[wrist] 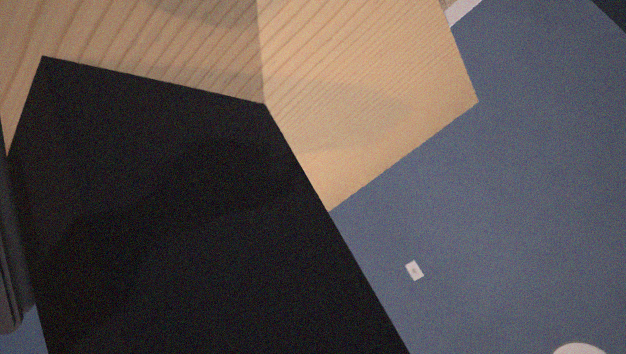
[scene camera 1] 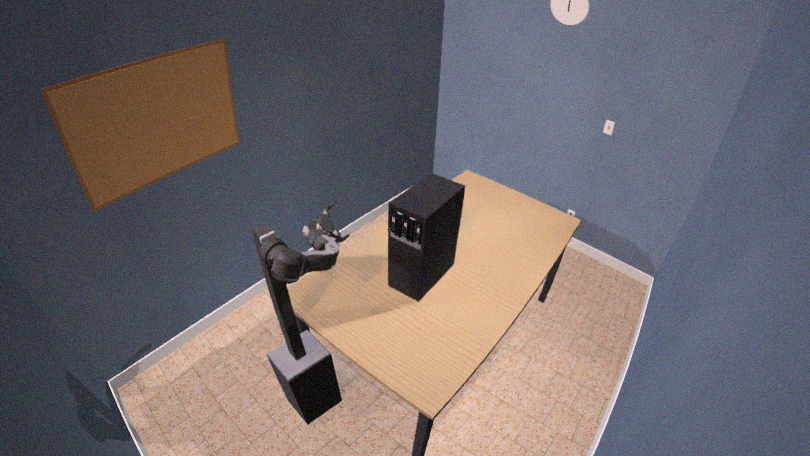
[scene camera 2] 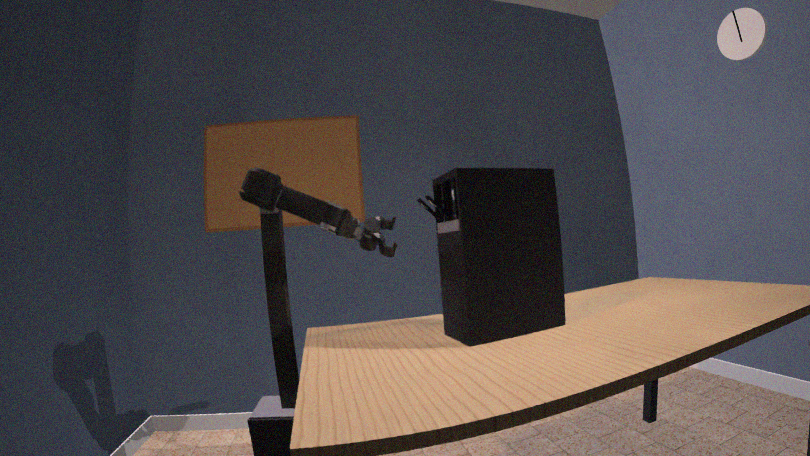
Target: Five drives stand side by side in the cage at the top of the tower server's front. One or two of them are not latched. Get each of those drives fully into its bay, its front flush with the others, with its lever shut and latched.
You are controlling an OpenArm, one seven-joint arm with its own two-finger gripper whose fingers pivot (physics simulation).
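The black tower server [scene camera 1: 403, 269] [scene camera 2: 510, 254] [wrist: 175, 200] stands upright on the table. Its drive cage [scene camera 1: 405, 226] [scene camera 2: 447, 198] is at the top of the front, with dark drives side by side. In the scene camera 2 view two dark levers [scene camera 2: 427, 206] stick out from the cage, slanting up and outward; which bays they belong to cannot be told. How far each drive sits in is too small to tell. My gripper [scene camera 1: 340, 220] [scene camera 2: 395, 233] is open and empty, in front of the cage and apart from it, a little lower than the levers. The drives do not show in the wrist view.
The wooden table [scene camera 1: 481, 271] [scene camera 2: 453, 385] [wrist: 375, 75] carries the tower. The arm's post [scene camera 1: 283, 305] [scene camera 2: 277, 305] rises from a box base [scene camera 1: 311, 385] at the table's near end. A corkboard [scene camera 1: 147, 124] [scene camera 2: 283, 135] hangs on the dark wall behind the arm.
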